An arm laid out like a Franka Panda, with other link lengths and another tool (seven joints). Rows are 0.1 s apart.
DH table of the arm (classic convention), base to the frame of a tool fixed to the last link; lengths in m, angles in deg. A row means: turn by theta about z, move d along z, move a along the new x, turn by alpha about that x. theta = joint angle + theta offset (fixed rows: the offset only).
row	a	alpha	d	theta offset
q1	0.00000	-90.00	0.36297	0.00
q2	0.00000	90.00	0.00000	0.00
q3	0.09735	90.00	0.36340	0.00
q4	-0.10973	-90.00	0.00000	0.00
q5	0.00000	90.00	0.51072	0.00
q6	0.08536	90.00	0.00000	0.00
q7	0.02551	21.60	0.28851	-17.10
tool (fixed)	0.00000	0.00	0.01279	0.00
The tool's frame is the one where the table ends.
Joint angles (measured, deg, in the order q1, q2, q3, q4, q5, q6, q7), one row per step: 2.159 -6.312 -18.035 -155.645 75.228 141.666 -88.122; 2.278 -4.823 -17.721 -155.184 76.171 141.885 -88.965; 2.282 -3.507 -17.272 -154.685 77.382 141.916 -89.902; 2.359 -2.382 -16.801 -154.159 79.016 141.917 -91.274; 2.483 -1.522 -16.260 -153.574 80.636 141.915 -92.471; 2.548 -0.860 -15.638 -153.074 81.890 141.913 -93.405
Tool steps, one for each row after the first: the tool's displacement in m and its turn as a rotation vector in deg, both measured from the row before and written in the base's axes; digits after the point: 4 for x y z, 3 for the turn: 0.0000 0.0011 -0.0099 -0.295 0.494 0.116; 0.0014 0.0021 -0.0074 -0.055 0.206 0.064; 0.0032 0.0032 -0.0049 -0.010 -0.286 0.121; 0.0051 0.0043 -0.0019 0.049 -0.514 0.116; 0.0044 0.0050 -0.0011 0.023 -0.451 0.264
